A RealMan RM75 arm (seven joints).
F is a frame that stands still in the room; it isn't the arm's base.
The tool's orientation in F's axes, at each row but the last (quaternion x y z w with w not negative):
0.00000 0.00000 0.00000 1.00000
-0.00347 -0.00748 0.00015 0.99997
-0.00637 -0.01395 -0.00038 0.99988
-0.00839 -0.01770 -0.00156 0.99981
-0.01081 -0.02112 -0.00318 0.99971
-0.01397 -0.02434 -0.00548 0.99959
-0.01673 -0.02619 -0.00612 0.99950
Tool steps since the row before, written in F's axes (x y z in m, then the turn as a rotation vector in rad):
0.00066 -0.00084 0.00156 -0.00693 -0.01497 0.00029
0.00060 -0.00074 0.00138 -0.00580 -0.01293 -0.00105
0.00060 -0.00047 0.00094 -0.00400 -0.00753 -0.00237
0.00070 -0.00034 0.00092 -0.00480 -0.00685 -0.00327
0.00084 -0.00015 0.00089 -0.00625 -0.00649 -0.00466
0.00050 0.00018 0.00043 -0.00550 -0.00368 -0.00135
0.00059 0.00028 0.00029 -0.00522 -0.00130 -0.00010
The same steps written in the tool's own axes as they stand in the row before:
0.00066 -0.00084 0.00156 -0.00693 -0.01497 0.00029
0.00062 -0.00075 0.00137 -0.00582 -0.01292 -0.00105
0.00063 -0.00048 0.00092 -0.00406 -0.00750 -0.00235
0.00073 -0.00035 0.00089 -0.00489 -0.00681 -0.00321
0.00088 -0.00016 0.00085 -0.00640 -0.00643 -0.00453
0.00052 0.00017 0.00041 -0.00552 -0.00370 -0.00118
0.00060 0.00028 0.00027 -0.00520 -0.00136 0.00013

